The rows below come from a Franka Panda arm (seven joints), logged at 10 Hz.
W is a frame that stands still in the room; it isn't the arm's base.
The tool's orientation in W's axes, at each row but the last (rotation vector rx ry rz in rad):
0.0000 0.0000 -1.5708
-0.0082 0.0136 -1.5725
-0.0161 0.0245 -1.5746
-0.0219 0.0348 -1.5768
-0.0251 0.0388 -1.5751
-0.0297 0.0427 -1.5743
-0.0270 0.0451 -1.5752
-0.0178 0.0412 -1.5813
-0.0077 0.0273 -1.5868
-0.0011 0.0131 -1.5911
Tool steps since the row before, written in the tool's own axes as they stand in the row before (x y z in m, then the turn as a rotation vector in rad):
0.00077 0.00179 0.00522 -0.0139 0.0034 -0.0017
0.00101 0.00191 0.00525 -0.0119 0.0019 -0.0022
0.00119 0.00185 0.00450 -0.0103 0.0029 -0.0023
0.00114 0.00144 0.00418 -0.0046 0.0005 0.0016
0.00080 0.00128 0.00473 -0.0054 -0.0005 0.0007
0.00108 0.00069 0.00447 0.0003 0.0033 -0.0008
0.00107 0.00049 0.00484 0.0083 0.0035 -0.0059
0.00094 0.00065 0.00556 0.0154 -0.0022 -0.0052
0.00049 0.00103 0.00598 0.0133 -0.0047 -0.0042
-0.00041 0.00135 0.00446 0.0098 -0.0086 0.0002
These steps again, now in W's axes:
0.00179 -0.00077 0.00522 0.0034 0.0139 -0.0017
0.00198 -0.00103 0.00522 0.0019 0.0119 -0.0022
0.00196 -0.00122 0.00444 0.0029 0.0103 -0.0023
0.00158 -0.00118 0.00412 0.0006 0.0046 0.0016
0.00147 -0.00085 0.00467 -0.0004 0.0054 0.0008
0.00089 -0.00112 0.00442 0.0033 -0.0003 -0.0010
0.00071 -0.00113 0.00480 0.0032 -0.0082 -0.0061
0.00085 -0.00103 0.00552 -0.0026 -0.0153 -0.0053
0.00115 -0.00058 0.00595 -0.0050 -0.0132 -0.0043
0.00140 0.00035 0.00445 -0.0088 -0.0096 0.0002

